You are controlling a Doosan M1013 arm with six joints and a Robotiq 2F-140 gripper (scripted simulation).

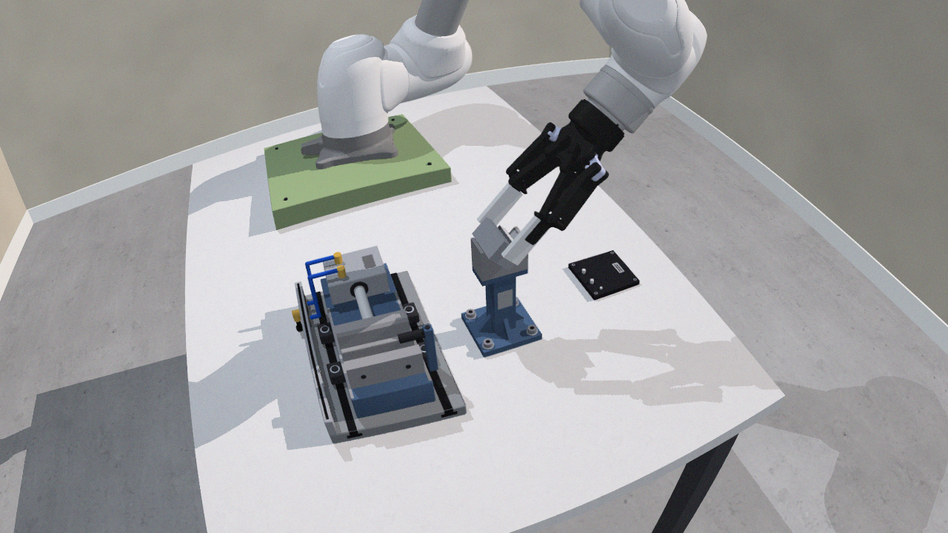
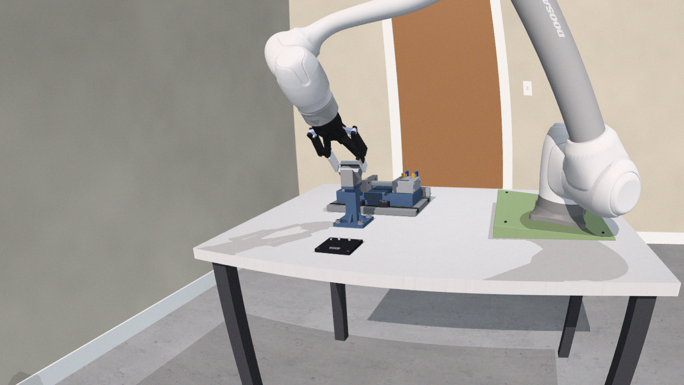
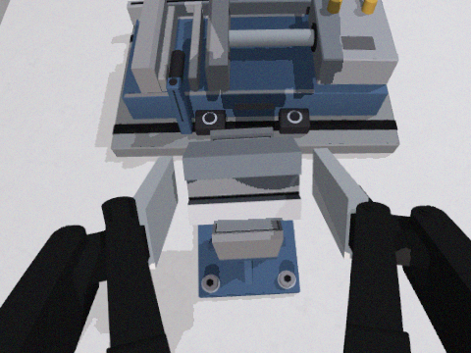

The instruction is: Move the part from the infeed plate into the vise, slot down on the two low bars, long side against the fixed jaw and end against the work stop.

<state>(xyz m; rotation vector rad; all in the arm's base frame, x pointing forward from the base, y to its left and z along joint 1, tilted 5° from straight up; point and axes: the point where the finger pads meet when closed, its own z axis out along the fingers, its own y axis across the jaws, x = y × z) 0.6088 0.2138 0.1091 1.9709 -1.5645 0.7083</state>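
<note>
My hand is 10 mm to the left of the part and 20 mm above it. From my hand the other things lie so: blue work stop post: 80 mm ahead, 120 mm to the right, 120 mm below; then blue v-block stand: 10 mm to the right, 120 mm below; then work stop: 80 mm ahead, 150 mm to the right, 90 mm below.
</note>
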